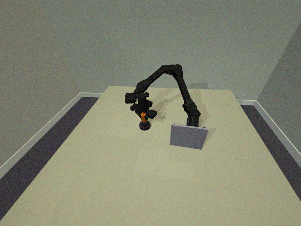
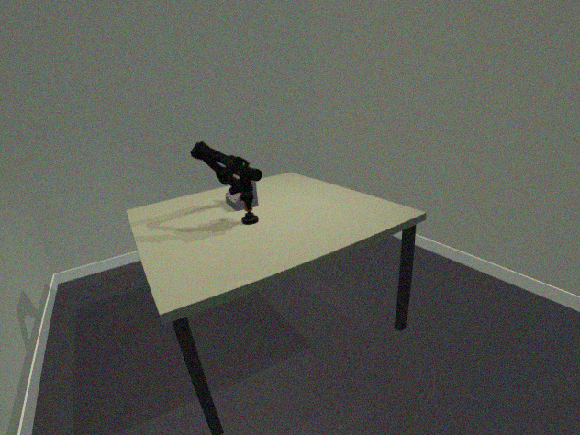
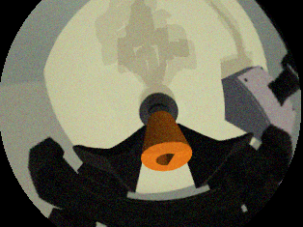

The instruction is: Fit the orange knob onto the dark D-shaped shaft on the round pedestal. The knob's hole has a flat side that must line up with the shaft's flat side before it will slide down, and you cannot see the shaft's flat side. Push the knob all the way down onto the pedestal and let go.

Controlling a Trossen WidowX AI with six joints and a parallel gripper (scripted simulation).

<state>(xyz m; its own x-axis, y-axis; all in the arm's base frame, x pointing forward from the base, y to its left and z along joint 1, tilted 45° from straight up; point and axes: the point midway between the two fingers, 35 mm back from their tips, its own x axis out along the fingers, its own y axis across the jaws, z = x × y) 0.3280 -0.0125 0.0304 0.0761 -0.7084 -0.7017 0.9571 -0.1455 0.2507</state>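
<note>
My gripper tip is 2 cm below the orange knob. From my gripper tip the other things lie so: round pedestal 4 cm below.
</note>
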